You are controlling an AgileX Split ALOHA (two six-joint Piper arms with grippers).
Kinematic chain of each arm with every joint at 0, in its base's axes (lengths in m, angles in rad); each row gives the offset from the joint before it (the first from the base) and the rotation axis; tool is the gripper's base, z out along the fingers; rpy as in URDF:
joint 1: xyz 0 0 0.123 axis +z
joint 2: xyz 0 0 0 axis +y
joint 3: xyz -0.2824 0 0.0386 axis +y
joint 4: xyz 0.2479 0 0.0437 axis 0.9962 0 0.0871
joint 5: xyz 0 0 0 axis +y
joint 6: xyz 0.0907 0 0.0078 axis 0.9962 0 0.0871
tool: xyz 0 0 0 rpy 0 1.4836 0
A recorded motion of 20 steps. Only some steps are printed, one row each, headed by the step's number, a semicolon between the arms.
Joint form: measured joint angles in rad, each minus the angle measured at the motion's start. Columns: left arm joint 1, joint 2, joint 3, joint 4, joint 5, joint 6; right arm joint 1, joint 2, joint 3, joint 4, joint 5, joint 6.
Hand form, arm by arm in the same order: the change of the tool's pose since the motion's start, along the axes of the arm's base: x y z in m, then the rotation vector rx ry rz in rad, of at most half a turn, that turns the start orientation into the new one. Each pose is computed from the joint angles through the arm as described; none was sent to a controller.
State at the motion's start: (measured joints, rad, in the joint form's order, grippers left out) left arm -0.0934 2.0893 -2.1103 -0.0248 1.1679 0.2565; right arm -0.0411 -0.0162 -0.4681 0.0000 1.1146 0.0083
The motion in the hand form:
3: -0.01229 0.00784 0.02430 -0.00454 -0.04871 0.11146; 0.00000 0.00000 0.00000 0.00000 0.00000 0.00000
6: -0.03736 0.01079 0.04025 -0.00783 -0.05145 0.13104; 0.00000 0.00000 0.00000 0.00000 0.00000 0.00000
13: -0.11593 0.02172 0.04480 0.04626 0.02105 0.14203; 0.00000 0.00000 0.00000 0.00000 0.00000 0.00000
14: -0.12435 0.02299 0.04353 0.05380 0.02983 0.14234; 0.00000 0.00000 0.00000 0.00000 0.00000 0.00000
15: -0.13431 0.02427 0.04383 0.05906 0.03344 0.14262; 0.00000 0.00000 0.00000 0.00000 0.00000 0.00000
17: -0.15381 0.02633 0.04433 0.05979 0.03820 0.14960; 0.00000 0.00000 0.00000 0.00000 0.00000 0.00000
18: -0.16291 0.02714 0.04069 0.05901 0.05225 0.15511; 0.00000 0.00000 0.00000 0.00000 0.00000 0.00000
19: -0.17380 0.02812 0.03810 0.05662 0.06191 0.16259; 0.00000 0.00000 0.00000 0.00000 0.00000 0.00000
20: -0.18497 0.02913 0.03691 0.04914 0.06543 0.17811; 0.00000 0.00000 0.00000 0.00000 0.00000 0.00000
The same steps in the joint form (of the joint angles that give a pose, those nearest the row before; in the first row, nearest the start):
3: 0.0037 -0.0609 0.0125 0.0598 0.0000 -0.1162; 0.0000 0.0000 0.0000 0.0000 0.0000 0.0000
6: 0.0037 -0.1644 0.1135 0.0680 0.0000 -0.1377; 0.0000 0.0000 0.0000 0.0000 0.0000 0.0000
13: 0.0037 -0.4526 0.4822 0.1140 0.0000 -0.1454; 0.0000 0.0000 0.0000 0.0000 0.0000 0.0000
14: 0.0037 -0.4815 0.5209 0.1201 0.0000 -0.1453; 0.0000 0.0000 0.0000 0.0000 0.0000 0.0000
15: 0.0037 -0.5165 0.5603 0.1247 0.0000 -0.1454; 0.0000 0.0000 0.0000 0.0000 0.0000 0.0000
17: 0.0037 -0.5848 0.6340 0.1283 0.0000 -0.1531; 0.0000 0.0000 0.0000 0.0000 0.0000 0.0000
18: 0.0036 -0.6146 0.6780 0.1283 0.0000 -0.1598; 0.0000 0.0000 0.0000 0.0000 0.0000 0.0000
19: 0.0036 -0.6513 0.7244 0.1283 0.0000 -0.1685; 0.0000 0.0000 0.0000 0.0000 0.0000 0.0000
20: 0.0037 -0.6900 0.7666 0.1283 0.0000 -0.1860; 0.0000 0.0000 0.0000 0.0000 0.0000 0.0000

